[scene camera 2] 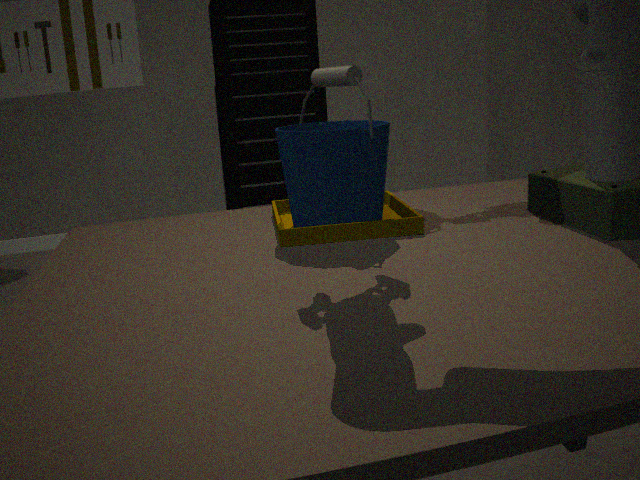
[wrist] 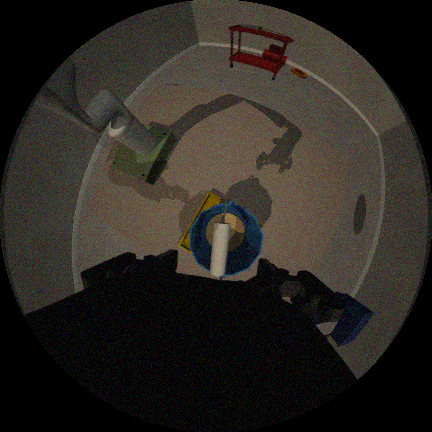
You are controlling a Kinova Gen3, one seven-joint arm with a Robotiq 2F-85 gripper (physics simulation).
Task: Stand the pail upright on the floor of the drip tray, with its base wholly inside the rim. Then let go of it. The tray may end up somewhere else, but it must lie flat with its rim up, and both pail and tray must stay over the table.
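Pixels of known places: gripper, between the fingertips: (wrist: 216, 263); arm's base, origin of its link: (scene camera 2: 614, 175) (wrist: 145, 144).
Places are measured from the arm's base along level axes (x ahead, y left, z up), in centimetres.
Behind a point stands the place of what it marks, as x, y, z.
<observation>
A blue pail (scene camera 2: 334, 173) @[45.9, -1.0, 2.9] (wrist: 198, 245) @[40.5, -16.6, 3.7] stands upright in the yellow drip tray (scene camera 2: 351, 232) @[43.8, 0.0, -6.5] (wrist: 206, 204) @[33.9, -5.6, -7.5], with its base within the rim as far as scene camera 2 shows. Its wire bail is up, with the white grip (scene camera 2: 336, 76) @[44.3, -7.5, 17.7] (wrist: 220, 249) @[44.3, -10.0, 19.2] above the pail's mouth. The tray lies flat on the table with its rim up. My gripper (wrist: 216, 263) @[43.2, -8.8, 31.0] is open and empty, above the pail and apart from its grip; it does not show in scene camera 2. In the wrist view the pail hides much of the tray.
The table (scene camera 2: 180, 330) @[65.2, 30.4, -7.9] (wrist: 220, 145) @[24.1, 17.1, -7.9] bears the tray and shadows of the arm. The arm's green base block (scene camera 2: 578, 206) @[7.4, 2.6, -4.1] (wrist: 132, 155) @[-2.3, -6.6, 0.1] stands to the right in scene camera 2. A red cart (wrist: 257, 62) and a dark blue box (wrist: 351, 320) are beyond the table.
</observation>
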